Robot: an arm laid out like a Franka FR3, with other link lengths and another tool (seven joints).
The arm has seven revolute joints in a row. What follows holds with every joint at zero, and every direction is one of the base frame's.
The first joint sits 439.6 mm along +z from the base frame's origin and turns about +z.
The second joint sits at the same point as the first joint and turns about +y.
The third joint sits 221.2 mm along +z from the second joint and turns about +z.
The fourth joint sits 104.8 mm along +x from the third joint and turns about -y.
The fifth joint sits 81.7 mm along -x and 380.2 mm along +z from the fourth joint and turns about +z.
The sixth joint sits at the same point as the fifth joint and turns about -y.
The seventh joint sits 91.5 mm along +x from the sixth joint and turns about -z.
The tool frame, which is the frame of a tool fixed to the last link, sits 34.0 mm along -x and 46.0 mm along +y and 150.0 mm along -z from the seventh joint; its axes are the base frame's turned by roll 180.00, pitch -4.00 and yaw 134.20 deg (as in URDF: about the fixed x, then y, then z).
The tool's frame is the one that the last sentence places.
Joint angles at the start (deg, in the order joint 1, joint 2, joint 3, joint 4, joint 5, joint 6, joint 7):
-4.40 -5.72 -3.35 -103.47 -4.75 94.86 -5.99
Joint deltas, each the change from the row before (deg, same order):
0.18 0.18 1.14 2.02 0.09 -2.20 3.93
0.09 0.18 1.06 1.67 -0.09 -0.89 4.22
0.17 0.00 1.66 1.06 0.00 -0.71 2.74
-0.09 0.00 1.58 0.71 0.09 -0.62 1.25
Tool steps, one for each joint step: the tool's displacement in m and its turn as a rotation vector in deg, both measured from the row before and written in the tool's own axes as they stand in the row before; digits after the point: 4 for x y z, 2 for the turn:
0.0094 0.0107 -0.0120 0.06 0.12 2.80
0.0067 0.0109 -0.0105 -0.54 -0.67 3.18
0.0134 0.0123 -0.0077 -0.29 -0.50 1.00
0.0119 0.0085 -0.0051 -0.08 -0.22 -0.17

